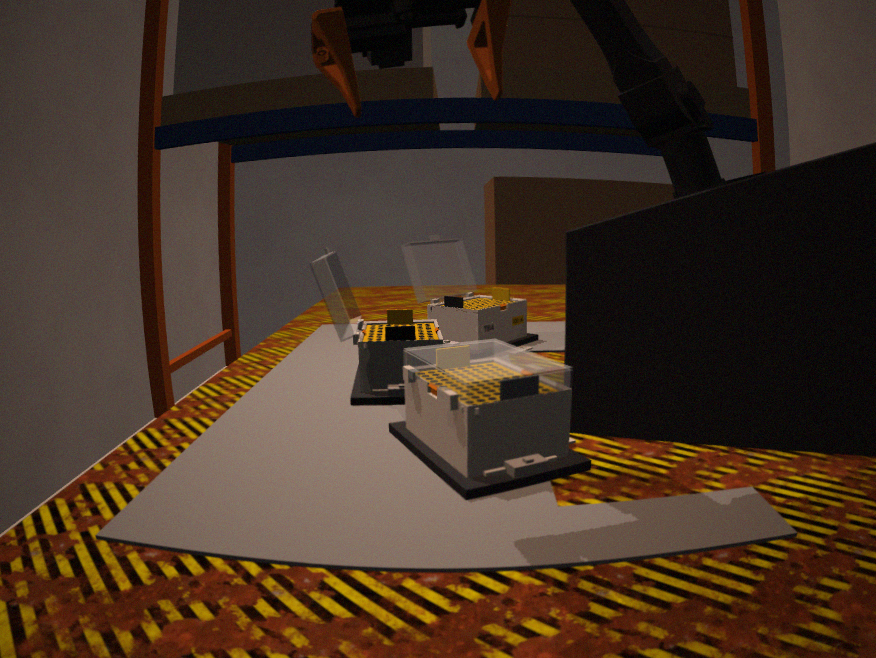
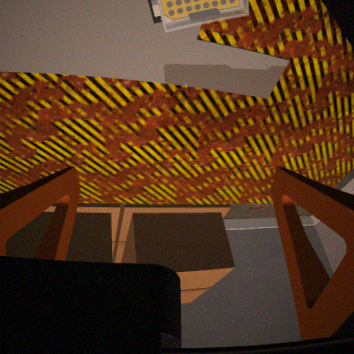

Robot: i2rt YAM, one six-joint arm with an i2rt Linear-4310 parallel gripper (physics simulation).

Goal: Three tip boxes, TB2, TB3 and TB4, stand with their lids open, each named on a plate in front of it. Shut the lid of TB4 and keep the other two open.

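Places are measured from the arm's base along level axes (x back, y left, z down), in centimetres.
Pixels of known places: gripper, fingertip midpoint: (image 1: 430, 103) (image 2: 175, 177).
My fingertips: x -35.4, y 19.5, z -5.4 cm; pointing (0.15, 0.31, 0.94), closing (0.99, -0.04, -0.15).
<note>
Behind a point stands the place of what it marks.
The nearest white tip box (image 1: 516, 432) {x -29.9, y 20.4, z 17.3 cm} (image 2: 200, 7) {x -30.3, y 18.7, z 13.2 cm} has its clear lid (image 1: 541, 365) {x -27.4, y 18.2, z 13.2 cm} down over the yellow tip rack. The middle box (image 1: 385, 364) {x -36.8, y -1.8, z 17.2 cm} stands behind it, its clear lid (image 1: 331, 290) {x -41.9, y -2.4, z 9.6 cm} raised and leaning back to the left. The farthest box (image 1: 460, 325) {x -25.1, y -20.5, z 17.1 cm} also has its clear lid (image 1: 439, 269) {x -25.8, y -31.3, z 10.7 cm} raised; small print on its side looks like TB4 but is hard to read. The name plates cannot be read, so I cannot tell for sure which box is which. My gripper (image 1: 427, 105) {x -35.4, y 19.5, z -5.4 cm} (image 2: 175, 177) {x -35.4, y 19.5, z -5.4 cm} is open and empty, high above the boxes and apart from them.
The boxes stand on a grey mat (image 1: 283, 467) {x -46.7, y 15.4, z 20.9 cm} (image 2: 75, 40) {x -43.9, y 25.1, z 20.9 cm} on the rust-and-yellow striped table (image 1: 318, 602) {x -44.2, y 33.9, z 21.2 cm} (image 2: 150, 125) {x -34.7, y 41.3, z 21.2 cm}. A large black panel (image 1: 715, 318) {x -12.1, y 19.3, z 10.2 cm} stands at the right. An orange and blue rack (image 1: 148, 212) stands behind. Cardboard boxes (image 2: 180, 240) show beyond the table edge.
</note>
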